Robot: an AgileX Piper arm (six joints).
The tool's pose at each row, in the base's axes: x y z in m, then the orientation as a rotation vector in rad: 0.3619 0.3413 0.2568 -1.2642 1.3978 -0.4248; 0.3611 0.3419 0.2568 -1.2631 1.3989 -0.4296; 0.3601 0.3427 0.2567 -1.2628 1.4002 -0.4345; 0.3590 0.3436 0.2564 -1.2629 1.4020 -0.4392; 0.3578 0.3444 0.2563 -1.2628 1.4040 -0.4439; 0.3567 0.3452 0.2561 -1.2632 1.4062 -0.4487; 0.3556 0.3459 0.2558 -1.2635 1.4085 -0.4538; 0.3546 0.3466 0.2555 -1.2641 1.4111 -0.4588; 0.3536 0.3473 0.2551 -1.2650 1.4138 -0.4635; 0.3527 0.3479 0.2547 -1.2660 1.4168 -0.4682; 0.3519 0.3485 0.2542 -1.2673 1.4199 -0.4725; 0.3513 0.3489 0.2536 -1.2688 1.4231 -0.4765
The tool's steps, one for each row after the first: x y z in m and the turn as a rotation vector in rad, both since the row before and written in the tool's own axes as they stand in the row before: -0.0007 0.0006 -0.0005 0.0024 0.0033 -0.0014; -0.0009 0.0008 -0.0005 0.0018 0.0036 -0.0018; -0.0009 0.0010 -0.0005 0.0012 0.0039 -0.0018; -0.0009 0.0009 -0.0007 0.0013 0.0040 -0.0016; -0.0008 0.0009 -0.0006 0.0009 0.0043 -0.0019; -0.0007 0.0010 -0.0006 0.0010 0.0045 -0.0019; -0.0007 0.0009 -0.0005 0.0007 0.0047 -0.0019; -0.0006 0.0010 -0.0005 0.0003 0.0047 -0.0019; -0.0005 0.0009 -0.0005 0.0001 0.0049 -0.0019; -0.0005 0.0010 -0.0003 -0.0004 0.0048 -0.0018; -0.0002 0.0009 -0.0002 -0.0007 0.0047 -0.0017
